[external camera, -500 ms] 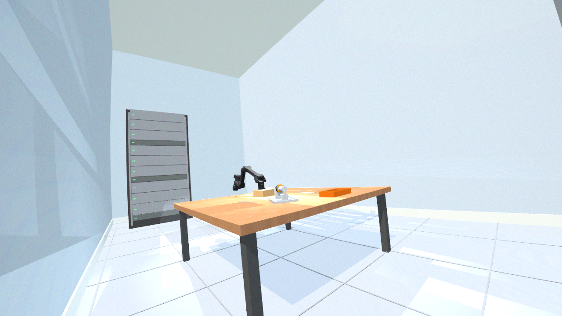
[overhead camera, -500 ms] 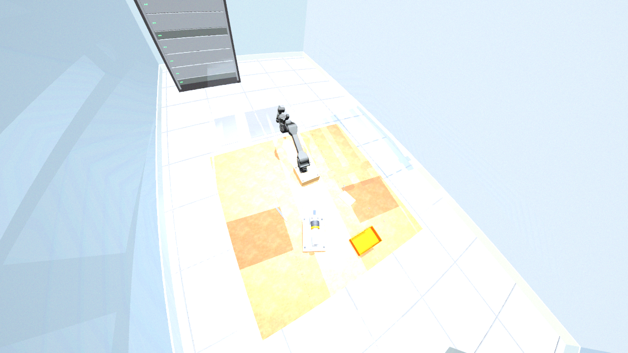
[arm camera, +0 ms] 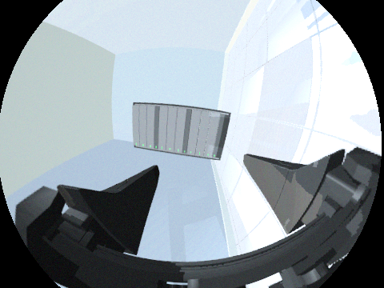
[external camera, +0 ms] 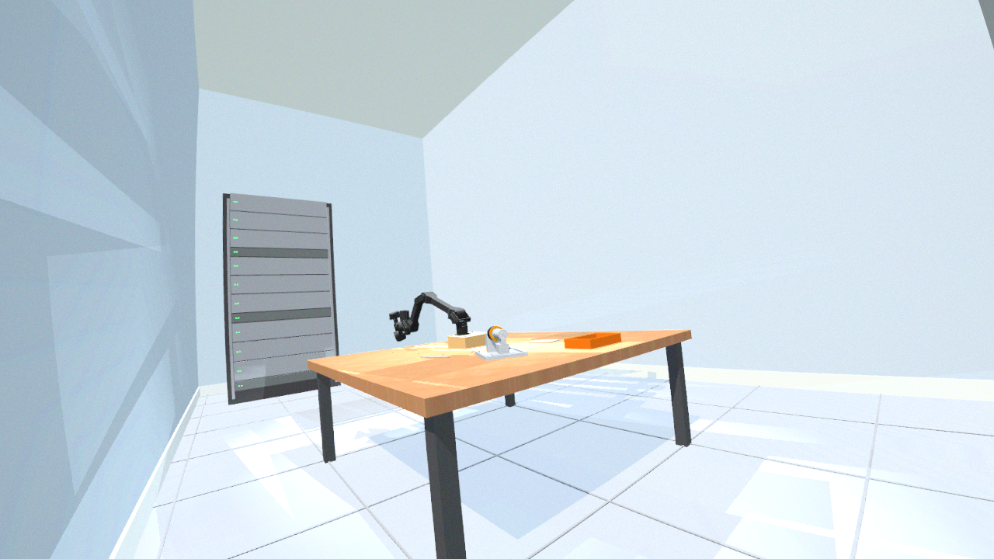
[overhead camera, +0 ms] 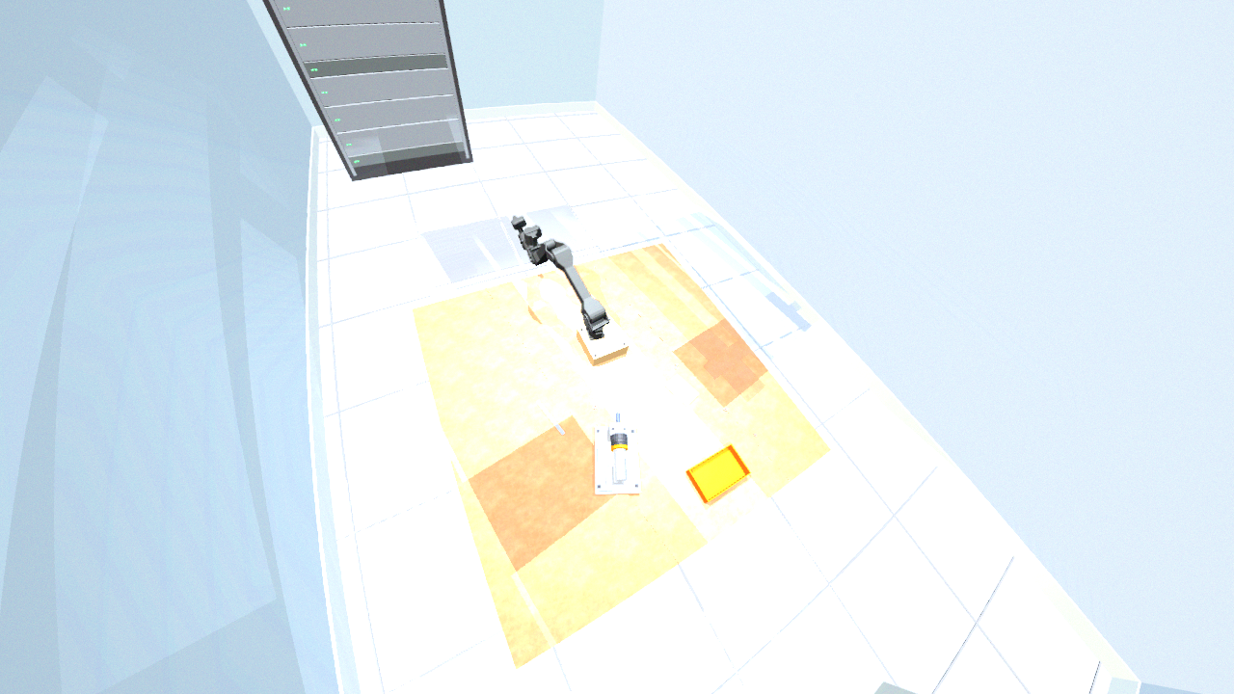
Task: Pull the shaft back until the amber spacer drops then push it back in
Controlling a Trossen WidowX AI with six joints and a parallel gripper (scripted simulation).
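The grey-blue shaft lies 112 cm ahead of my gripper tip, 14 cm to the left of it and 5 cm below it. The rest, counted from my gripper tip: amber spacer: 115 cm ahead, 13 cm to the left, 5 cm below; then orange tray: 132 cm ahead, 46 cm to the left, 12 cm below; then white fixture: 117 cm ahead, 13 cm to the left, 8 cm below.
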